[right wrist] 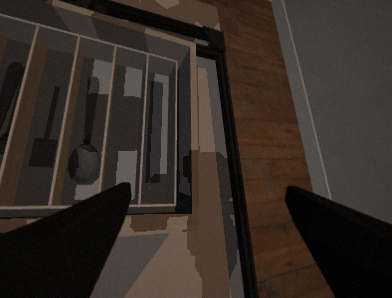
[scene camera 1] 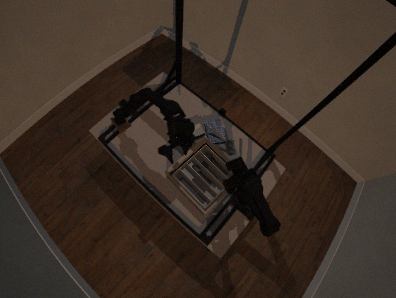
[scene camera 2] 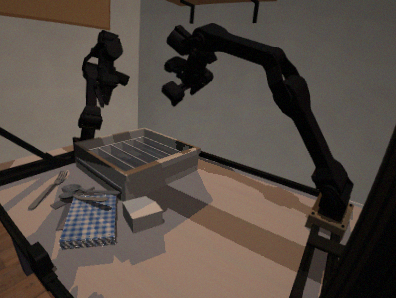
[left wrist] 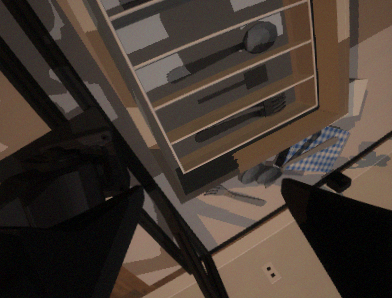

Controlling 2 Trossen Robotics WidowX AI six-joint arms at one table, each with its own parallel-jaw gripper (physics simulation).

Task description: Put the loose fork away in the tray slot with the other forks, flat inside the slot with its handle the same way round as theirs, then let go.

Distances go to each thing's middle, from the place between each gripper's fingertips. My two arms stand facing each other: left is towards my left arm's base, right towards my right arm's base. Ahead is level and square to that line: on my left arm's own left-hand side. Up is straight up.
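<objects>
Wooden cutlery tray (scene camera 1: 196, 180): my left gripper 3 cm short of it, 13 cm to the left of it, 19 cm above it. Small pale block (scene camera 2: 142, 213): 20 cm below my left hand, 21 cm behind it, 34 cm to the right of it.
Wooden cutlery tray: 6 cm behind my right hand, 15 cm to the left of it, 25 cm below it. Small pale block: 6 cm to the right of my right hand, 26 cm below it, 30 cm behind it.
</objects>
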